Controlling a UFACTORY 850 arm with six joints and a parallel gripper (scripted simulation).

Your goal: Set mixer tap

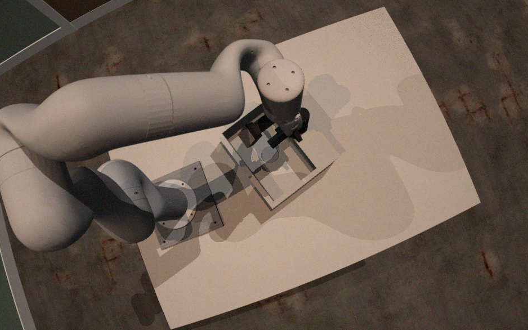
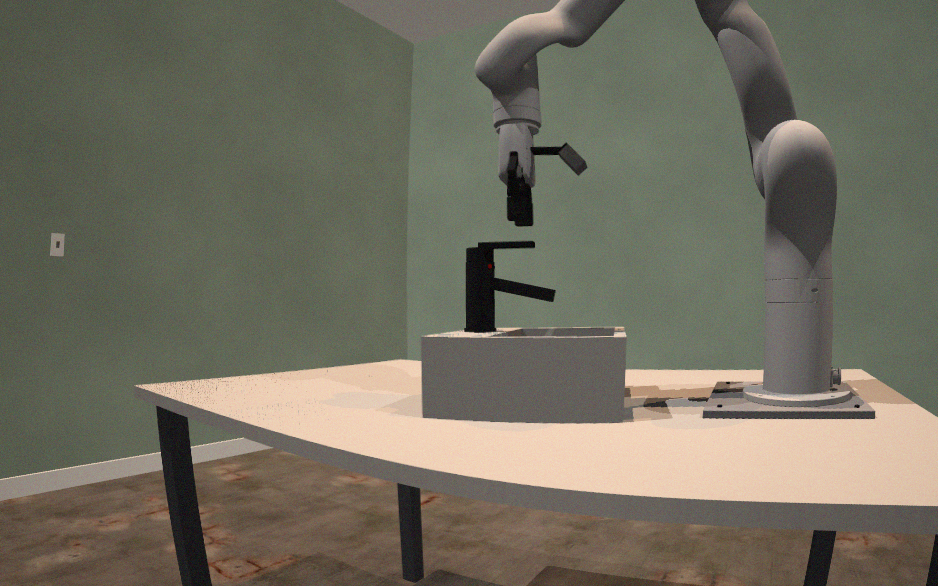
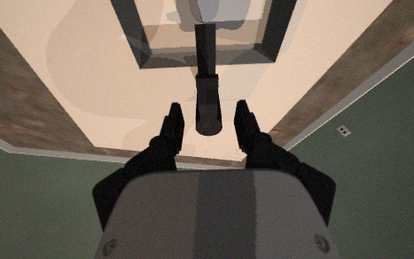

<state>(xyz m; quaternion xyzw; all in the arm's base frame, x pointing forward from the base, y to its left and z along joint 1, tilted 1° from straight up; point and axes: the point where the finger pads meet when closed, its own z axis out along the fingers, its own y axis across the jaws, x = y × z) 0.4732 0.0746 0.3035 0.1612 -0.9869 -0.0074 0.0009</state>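
The lever lies 50 mm below my hand, 20 mm ahead of it and 10 mm to the left of it. Round my hand: black mixer tap (100 mm below, 50 mm ahead, 10 mm to the left); then grey sink basin (280 mm below, 40 mm behind, 20 mm to the right).
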